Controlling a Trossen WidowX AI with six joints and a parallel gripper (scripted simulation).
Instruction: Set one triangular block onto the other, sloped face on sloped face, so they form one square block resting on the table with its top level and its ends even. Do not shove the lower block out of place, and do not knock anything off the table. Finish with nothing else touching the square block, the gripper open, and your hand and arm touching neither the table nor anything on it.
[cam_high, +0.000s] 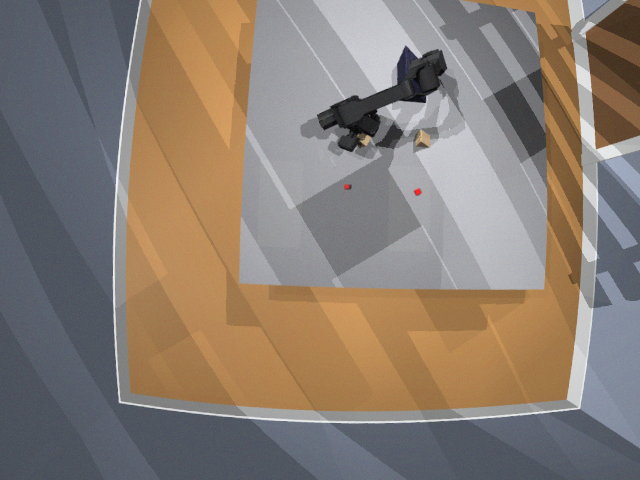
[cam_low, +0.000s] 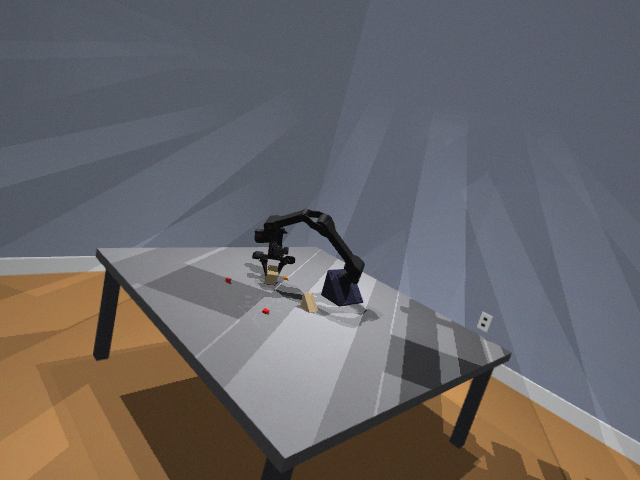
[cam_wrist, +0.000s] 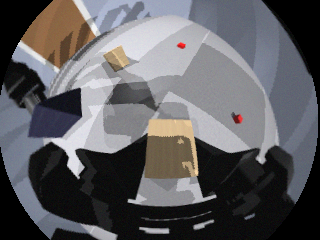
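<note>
Right now my gripper tip is 13 cm past the small orange piece, 3 cm to the left of it and 3 cm above it.
</note>
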